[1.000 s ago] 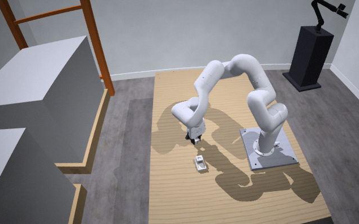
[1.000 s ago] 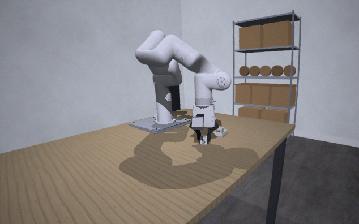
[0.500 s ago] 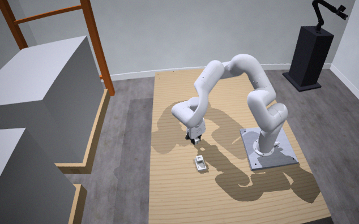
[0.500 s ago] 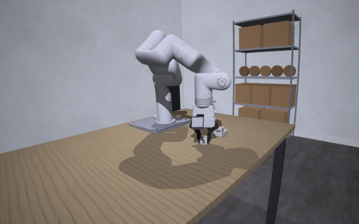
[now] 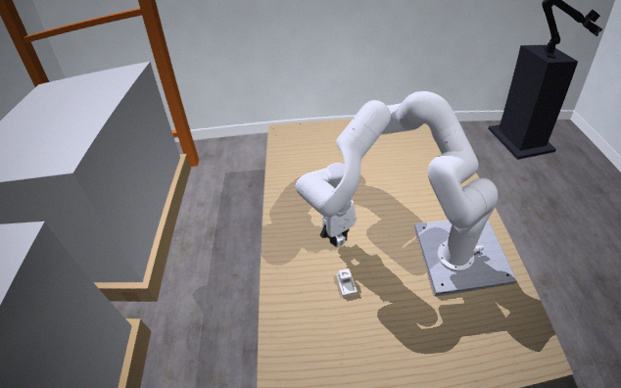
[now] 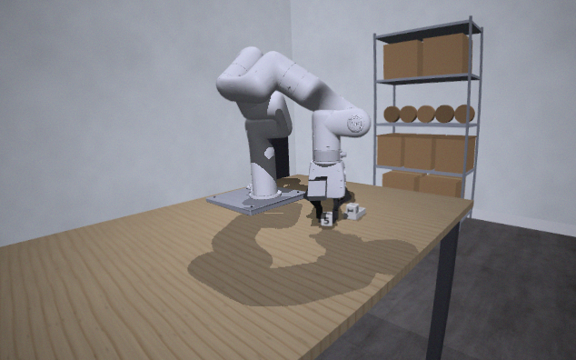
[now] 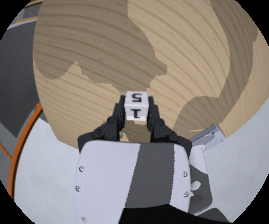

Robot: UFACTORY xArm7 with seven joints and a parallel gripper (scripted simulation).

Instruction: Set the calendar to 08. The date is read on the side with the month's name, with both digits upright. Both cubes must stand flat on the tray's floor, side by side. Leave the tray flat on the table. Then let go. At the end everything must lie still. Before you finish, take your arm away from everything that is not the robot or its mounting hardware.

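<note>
Now: the white tray 16 cm to the left of my hand, 4 cm below it and 2 cm ahead of it. Round my hand: white digit cube (1 cm below).
</note>
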